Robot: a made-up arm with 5 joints.
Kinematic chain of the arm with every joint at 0, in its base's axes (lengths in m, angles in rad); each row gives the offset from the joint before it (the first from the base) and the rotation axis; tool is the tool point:
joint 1: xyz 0 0 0.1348 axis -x
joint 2: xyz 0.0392 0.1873 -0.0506 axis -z
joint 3: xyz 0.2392 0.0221 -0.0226 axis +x
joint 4: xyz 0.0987 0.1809 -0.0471 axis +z
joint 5: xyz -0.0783 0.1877 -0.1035 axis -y
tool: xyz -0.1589 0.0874 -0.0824
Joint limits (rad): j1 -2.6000..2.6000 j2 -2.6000..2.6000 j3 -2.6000..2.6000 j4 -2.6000..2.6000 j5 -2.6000..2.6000
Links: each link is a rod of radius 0.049 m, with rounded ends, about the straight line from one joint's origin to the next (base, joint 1, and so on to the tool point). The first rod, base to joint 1, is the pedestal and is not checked.
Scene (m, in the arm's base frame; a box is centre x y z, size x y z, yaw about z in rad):
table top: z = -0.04
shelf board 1: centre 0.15 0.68 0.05 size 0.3 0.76 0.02 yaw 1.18
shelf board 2: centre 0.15 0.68 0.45 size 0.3 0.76 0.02 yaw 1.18
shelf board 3: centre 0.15 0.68 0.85 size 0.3 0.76 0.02 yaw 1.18
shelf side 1: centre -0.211 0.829 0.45 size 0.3 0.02 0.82 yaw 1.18
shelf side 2: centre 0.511 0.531 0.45 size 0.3 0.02 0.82 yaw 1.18
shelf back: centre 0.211 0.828 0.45 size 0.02 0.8 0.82 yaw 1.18
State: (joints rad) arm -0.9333 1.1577 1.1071 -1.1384 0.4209
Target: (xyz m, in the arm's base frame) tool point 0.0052 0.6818 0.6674
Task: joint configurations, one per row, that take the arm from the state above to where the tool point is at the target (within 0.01 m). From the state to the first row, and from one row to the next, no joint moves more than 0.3 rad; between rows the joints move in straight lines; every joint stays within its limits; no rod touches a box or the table.
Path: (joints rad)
1: -1.1351 0.9159 1.2468 -1.2640 0.5801
2: -1.3369 0.6742 1.3864 -1.3895 0.7394
3: -1.5387 0.4324 1.5261 -1.5151 0.8986
4: -1.7404 0.1906 1.6657 -1.6407 1.0578
5: -1.6171 -0.1002 1.6435 -1.8325 1.2576
6: -1.4938 -0.3910 1.6213 -2.0244 1.4575
7: -1.3704 -0.6819 1.5990 -2.2163 1.6573
8: -1.2471 -0.9727 1.5768 -2.4081 1.8571
9: -1.1238 -1.2635 1.5545 -2.6000 2.0570
10: -1.0123 -1.2021 1.4846 -2.4797 1.8169
11: -0.9009 -1.1407 1.4146 -2.3593 1.5769
12: -0.7894 -1.0793 1.3447 -2.2390 1.3368

